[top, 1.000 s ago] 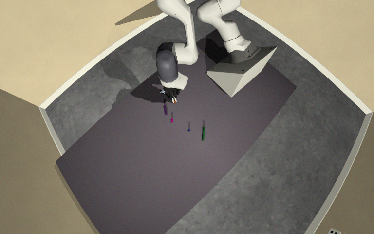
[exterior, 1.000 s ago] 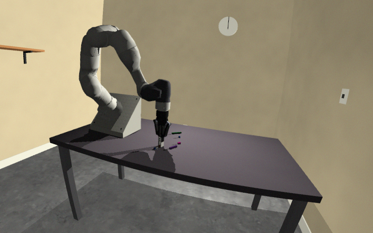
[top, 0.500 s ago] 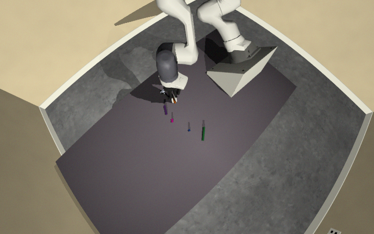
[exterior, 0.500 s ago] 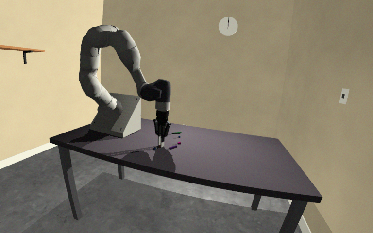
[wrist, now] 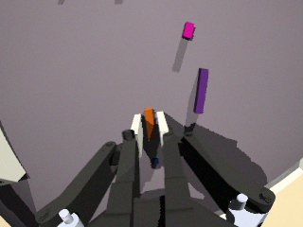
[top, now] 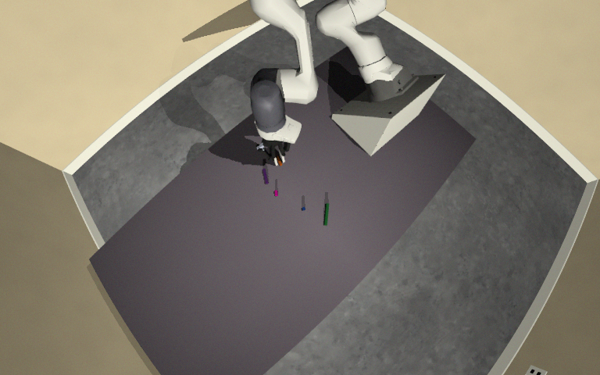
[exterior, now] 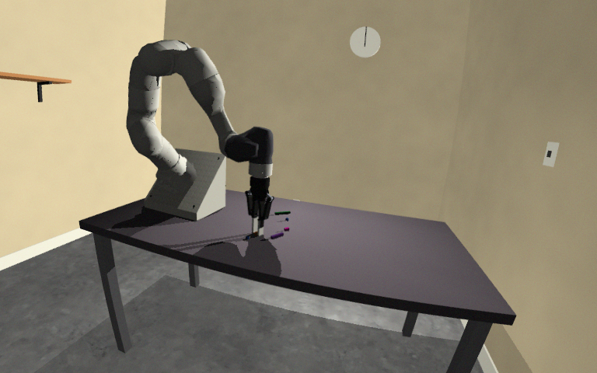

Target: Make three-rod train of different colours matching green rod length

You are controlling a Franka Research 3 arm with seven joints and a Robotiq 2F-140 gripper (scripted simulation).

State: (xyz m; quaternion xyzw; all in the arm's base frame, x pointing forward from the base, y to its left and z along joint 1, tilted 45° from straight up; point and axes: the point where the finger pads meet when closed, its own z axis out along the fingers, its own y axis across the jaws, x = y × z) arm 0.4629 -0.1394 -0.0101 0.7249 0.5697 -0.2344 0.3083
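Right now my hand is 3 cm above the orange rod. From my hand the other things lie so: purple rod (8 cm ahead, 2 cm to the left, 3 cm below); grey rod (1 cm behind, 4 cm to the right, 3 cm below); magenta rod (9 cm ahead, 10 cm to the left, 3 cm below).
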